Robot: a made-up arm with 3 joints. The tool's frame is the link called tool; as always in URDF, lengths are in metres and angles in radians.
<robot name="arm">
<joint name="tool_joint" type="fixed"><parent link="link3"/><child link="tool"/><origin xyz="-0.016 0.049 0.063" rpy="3.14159 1.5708 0"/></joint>
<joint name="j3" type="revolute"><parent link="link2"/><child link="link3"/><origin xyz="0.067 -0.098 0.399" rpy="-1.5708 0 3.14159"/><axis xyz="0 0 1"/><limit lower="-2.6" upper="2.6" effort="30" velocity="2.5"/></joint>
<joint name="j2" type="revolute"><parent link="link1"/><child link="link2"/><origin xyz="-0.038 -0.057 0.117" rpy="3.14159 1.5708 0"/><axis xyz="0 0 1"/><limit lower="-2.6" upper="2.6" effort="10" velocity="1.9"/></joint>
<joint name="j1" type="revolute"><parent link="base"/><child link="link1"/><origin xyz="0 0 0.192" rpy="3.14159 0 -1.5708"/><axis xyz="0 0 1"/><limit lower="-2.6" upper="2.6" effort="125" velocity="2.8"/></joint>
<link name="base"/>
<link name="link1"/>
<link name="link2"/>
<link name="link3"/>
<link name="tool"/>
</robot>
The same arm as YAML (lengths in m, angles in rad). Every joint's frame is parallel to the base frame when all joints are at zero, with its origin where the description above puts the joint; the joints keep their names.
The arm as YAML. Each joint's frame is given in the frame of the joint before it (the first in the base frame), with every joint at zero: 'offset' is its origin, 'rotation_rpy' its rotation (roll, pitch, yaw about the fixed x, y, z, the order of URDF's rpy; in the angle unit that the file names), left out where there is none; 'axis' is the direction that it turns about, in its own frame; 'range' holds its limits. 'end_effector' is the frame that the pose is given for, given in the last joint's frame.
length_unit: m
angle_unit: rad
chain:
  - id: j1
    offset: [0.0, 0.0, 0.192]
    axis: [0.0, 0.0, -1.0]
    range: [-2.6, 2.6]
  - id: j2
    offset: [0.057, 0.038, -0.117]
    axis: [0.0, 1.0, 0.0]
    range: [-2.6, 2.6]
  - id: j3
    offset: [-0.098, 0.399, 0.067]
    axis: [-1.0, 0.0, 0.0]
    range: [-2.6, 2.6]
end_effector:
  offset: [-0.063, -0.049, 0.016]
  rotation_rpy: [0.0, 0.0, 0.0]

